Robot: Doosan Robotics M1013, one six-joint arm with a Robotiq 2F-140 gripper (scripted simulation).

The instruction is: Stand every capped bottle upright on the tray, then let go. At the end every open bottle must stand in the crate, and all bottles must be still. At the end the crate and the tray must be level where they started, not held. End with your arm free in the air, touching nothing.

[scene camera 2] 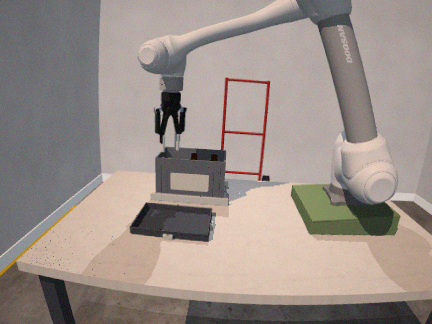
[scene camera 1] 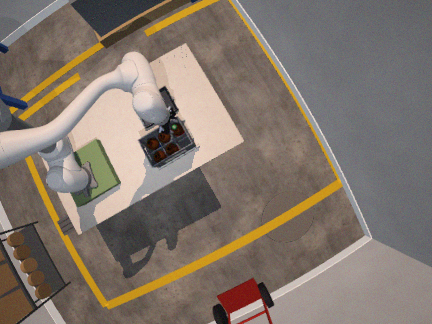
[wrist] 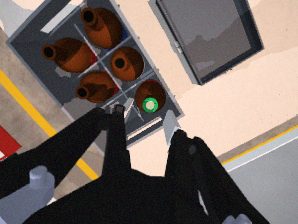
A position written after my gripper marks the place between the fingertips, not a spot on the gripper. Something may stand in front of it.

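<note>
From scene camera 2 I can see a grey crate (scene camera 2: pixel 202 177), a dark tray (scene camera 2: pixel 157 219) and my gripper (scene camera 2: pixel 169 150). My gripper's in the wrist view too, and there it's my gripper (wrist: pixel 148 111) you'd find.
</note>
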